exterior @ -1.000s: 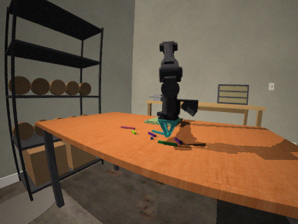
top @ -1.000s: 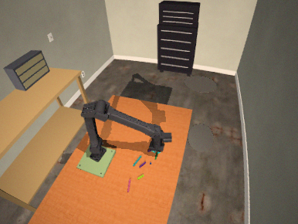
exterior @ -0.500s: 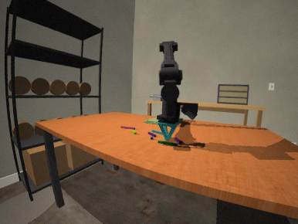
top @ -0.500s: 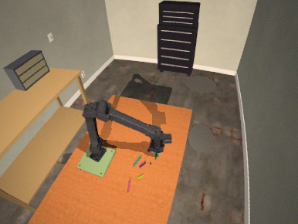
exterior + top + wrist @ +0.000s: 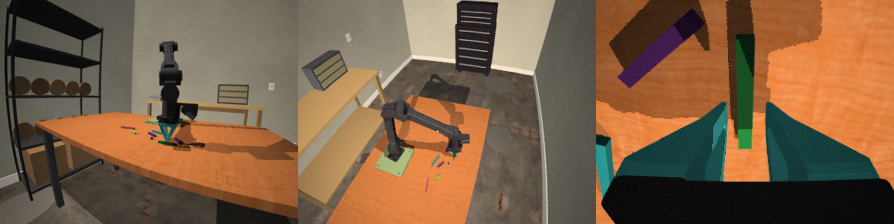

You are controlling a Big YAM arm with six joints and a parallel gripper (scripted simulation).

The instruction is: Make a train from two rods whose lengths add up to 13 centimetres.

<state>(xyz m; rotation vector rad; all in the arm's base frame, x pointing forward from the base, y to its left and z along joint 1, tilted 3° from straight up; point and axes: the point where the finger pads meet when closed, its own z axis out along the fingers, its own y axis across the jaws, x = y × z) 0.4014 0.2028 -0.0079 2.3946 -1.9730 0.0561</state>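
My gripper is now 20 mm above the green rod. Also, from my hand: tiny blue rod 90 mm to the right, 20 mm below, 10 mm behind; then turquoise rod 110 mm to the right, 110 mm behind, 20 mm below; then lime rod 210 mm to the right, 20 mm below, 20 mm behind.
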